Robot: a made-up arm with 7 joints. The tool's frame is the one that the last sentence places.
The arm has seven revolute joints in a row. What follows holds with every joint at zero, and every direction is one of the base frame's. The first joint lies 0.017 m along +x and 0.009 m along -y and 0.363 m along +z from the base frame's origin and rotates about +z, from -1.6 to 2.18 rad. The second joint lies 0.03 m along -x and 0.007 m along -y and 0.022 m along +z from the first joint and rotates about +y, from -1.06 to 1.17 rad. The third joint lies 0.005 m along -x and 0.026 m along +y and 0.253 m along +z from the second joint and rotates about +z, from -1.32 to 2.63 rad. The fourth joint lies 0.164 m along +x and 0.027 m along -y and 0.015 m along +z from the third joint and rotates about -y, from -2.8 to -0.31 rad. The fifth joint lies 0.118 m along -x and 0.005 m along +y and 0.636 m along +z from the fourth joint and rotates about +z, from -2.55 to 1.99 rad. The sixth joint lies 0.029 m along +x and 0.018 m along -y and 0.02 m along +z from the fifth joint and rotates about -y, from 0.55 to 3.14 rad. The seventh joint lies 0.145 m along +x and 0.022 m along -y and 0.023 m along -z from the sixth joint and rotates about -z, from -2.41 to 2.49 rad. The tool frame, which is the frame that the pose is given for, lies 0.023 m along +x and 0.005 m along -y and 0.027 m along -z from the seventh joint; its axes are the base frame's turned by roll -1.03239, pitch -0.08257 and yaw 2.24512 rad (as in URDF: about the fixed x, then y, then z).
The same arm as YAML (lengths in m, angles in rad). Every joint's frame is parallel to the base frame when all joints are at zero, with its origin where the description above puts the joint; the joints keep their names.
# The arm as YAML. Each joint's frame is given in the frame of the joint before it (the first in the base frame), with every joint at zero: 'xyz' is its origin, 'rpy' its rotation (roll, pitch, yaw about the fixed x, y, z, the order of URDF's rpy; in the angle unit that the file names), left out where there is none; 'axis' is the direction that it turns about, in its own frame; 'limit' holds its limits. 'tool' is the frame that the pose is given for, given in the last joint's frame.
units:
  length: m
  angle: rad
joints:
  - name: joint 1
    type: revolute
    origin:
      xyz: [0.017, -0.009, 0.363]
    axis: "+z"
    limit:
      lower: -1.6
      upper: 2.18
  - name: joint 2
    type: revolute
    origin:
      xyz: [-0.03, -0.007, 0.022]
    axis: "+y"
    limit:
      lower: -1.06
      upper: 1.17
  - name: joint 3
    type: revolute
    origin:
      xyz: [-0.005, 0.026, 0.253]
    axis: "+z"
    limit:
      lower: -1.32
      upper: 2.63
  - name: joint 4
    type: revolute
    origin:
      xyz: [0.164, -0.027, 0.015]
    axis: "-y"
    limit:
      lower: -2.8
      upper: -0.31
  - name: joint 5
    type: revolute
    origin:
      xyz: [-0.118, 0.005, 0.636]
    axis: "+z"
    limit:
      lower: -2.55
      upper: 1.99
  - name: joint 6
    type: revolute
    origin:
      xyz: [0.029, -0.018, 0.02]
    axis: "-y"
    limit:
      lower: 0.55
      upper: 3.14
  - name: joint 7
    type: revolute
    origin:
      xyz: [0.145, -0.022, -0.023]
    axis: "-z"
    limit:
      lower: -2.41
      upper: 2.49
tool:
  origin:
    xyz: [0.023, -0.005, -0.027]
    rpy: [-1.0324, -0.0826, 2.2451]

